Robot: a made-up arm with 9 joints. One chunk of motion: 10 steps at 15 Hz.
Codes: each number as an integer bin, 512 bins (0 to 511) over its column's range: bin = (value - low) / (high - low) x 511, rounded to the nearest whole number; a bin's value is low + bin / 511 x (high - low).
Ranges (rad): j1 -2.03..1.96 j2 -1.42..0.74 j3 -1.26..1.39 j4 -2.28..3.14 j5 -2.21..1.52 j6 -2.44..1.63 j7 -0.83..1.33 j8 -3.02..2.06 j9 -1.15..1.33
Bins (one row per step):
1: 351 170 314 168 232 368 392 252 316
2: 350 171 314 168 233 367 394 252 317
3: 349 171 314 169 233 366 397 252 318
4: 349 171 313 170 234 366 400 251 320
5: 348 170 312 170 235 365 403 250 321
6: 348 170 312 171 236 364 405 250 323
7: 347 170 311 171 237 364 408 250 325
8: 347 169 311 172 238 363 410 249 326
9: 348 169 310 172 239 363 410 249 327
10: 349 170 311 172 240 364 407 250 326
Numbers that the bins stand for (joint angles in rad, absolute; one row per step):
1: 0.7107 -0.7014 0.3684 -0.4981 -0.5165 0.4910 0.8270 -0.5148 0.3836
2: 0.7029 -0.6972 0.3684 -0.4981 -0.5092 0.4831 0.8354 -0.5148 0.3885
3: 0.6951 -0.6972 0.3684 -0.4875 -0.5092 0.4751 0.8481 -0.5148 0.3933
4: 0.6951 -0.6972 0.3632 -0.4769 -0.5019 0.4751 0.8608 -0.5247 0.4030
5: 0.6873 -0.7014 0.3580 -0.4769 -0.4946 0.4671 0.8735 -0.5347 0.4079
6: 0.6873 -0.7014 0.3580 -0.4663 -0.4873 0.4592 0.8819 -0.5347 0.4176
7: 0.6795 -0.7014 0.3528 -0.4663 -0.4800 0.4592 0.8946 -0.5347 0.4273
8: 0.6795 -0.7056 0.3528 -0.4557 -0.4727 0.4512 0.9031 -0.5446 0.4322
9: 0.6873 -0.7056 0.3476 -0.4557 -0.4654 0.4512 0.9031 -0.5446 0.4370
10: 0.6951 -0.7014 0.3528 -0.4557 -0.4581 0.4592 0.8904 -0.5347 0.4322

